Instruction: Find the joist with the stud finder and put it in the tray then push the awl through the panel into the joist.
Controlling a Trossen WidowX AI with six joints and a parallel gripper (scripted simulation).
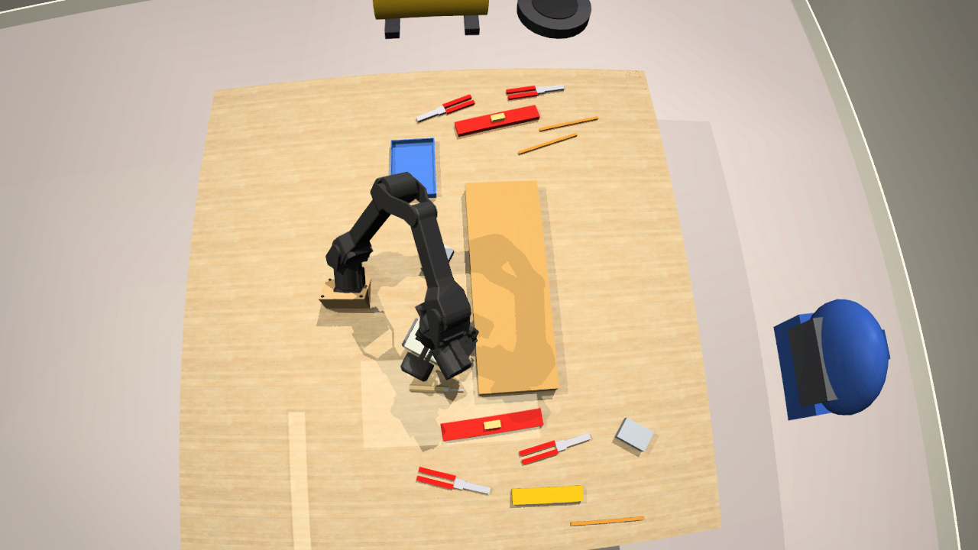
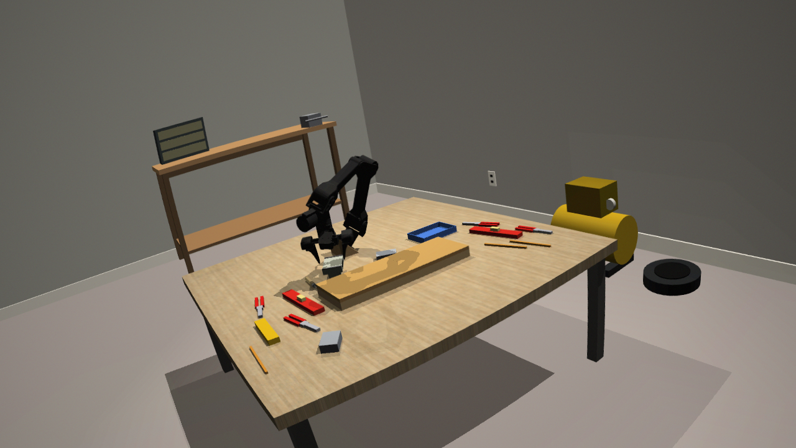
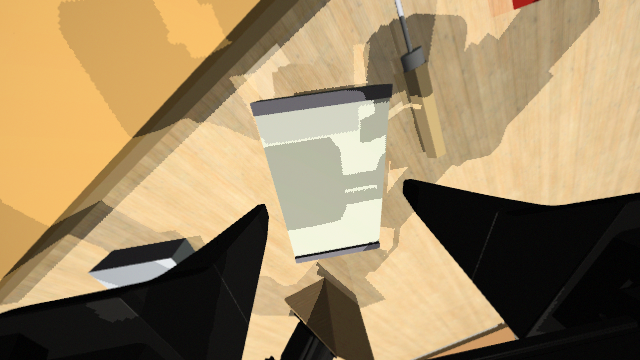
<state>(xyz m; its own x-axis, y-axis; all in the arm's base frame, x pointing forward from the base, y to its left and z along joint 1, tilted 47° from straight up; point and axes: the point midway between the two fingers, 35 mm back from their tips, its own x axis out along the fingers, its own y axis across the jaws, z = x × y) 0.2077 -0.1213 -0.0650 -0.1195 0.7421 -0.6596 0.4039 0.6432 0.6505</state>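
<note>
Now: gripper tip 1 cm past the stud finder, 1 cm to the right of it and 5 cm above it. Also, from my gripper tip: yellow block: 27 cm ahead, 34 cm to the right, 5 cm below; awl: 2 cm ahead, 10 cm to the right, 5 cm below; blue tray: 8 cm behind, 46 cm to the left, 5 cm below.
</note>
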